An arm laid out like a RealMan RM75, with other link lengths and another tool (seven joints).
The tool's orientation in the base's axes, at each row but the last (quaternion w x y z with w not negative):
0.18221, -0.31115, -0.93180, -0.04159
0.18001, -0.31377, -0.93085, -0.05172
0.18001, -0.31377, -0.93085, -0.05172
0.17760, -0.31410, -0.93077, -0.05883
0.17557, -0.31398, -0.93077, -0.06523
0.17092, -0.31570, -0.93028, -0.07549
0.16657, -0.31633, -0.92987, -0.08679
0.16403, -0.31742, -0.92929, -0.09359
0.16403, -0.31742, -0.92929, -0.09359
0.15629, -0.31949, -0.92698, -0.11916
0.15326, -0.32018, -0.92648, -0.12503
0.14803, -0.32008, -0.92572, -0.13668
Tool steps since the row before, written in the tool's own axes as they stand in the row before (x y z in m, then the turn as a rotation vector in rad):
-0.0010, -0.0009, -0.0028, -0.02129, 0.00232, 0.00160
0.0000, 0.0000, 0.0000, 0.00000, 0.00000, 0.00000
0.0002, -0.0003, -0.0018, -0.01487, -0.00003, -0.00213
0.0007, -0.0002, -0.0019, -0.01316, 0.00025, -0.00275
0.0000, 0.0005, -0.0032, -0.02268, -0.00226, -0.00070
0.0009, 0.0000, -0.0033, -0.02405, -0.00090, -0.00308
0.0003, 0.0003, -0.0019, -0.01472, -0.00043, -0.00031
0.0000, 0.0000, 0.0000, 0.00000, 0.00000, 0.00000
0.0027, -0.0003, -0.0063, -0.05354, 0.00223, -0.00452
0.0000, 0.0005, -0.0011, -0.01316, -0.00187, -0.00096
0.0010, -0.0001, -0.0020, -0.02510, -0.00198, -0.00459
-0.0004, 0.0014, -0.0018, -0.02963, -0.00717, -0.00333
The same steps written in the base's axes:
0.0011, -0.0018, 0.0023, 0.01663, -0.00985, -0.00935
0.0000, 0.0000, 0.0000, 0.00000, 0.00000, 0.00000
0.0002, -0.0005, 0.0018, 0.01161, -0.00888, -0.00348
-0.0001, -0.0002, 0.0020, 0.01069, -0.00783, -0.00228
0.0012, -0.0003, 0.0030, 0.01564, -0.01469, -0.00772
0.0002, -0.0003, 0.0034, 0.01813, -0.01498, -0.00596
0.0004, -0.0001, 0.0019, 0.01077, -0.00865, -0.00510
0.0000, 0.0000, 0.0000, 0.00000, 0.00000, 0.00000
-0.0007, -0.0005, 0.0068, 0.04236, -0.02946, -0.01515
0.0005, 0.0000, 0.0011, 0.00886, -0.00905, -0.00416
-0.0004, -0.0002, 0.0022, 0.01846, -0.01696, -0.00517
0.0015, 0.0002, 0.0017, 0.01834, -0.02295, -0.00879

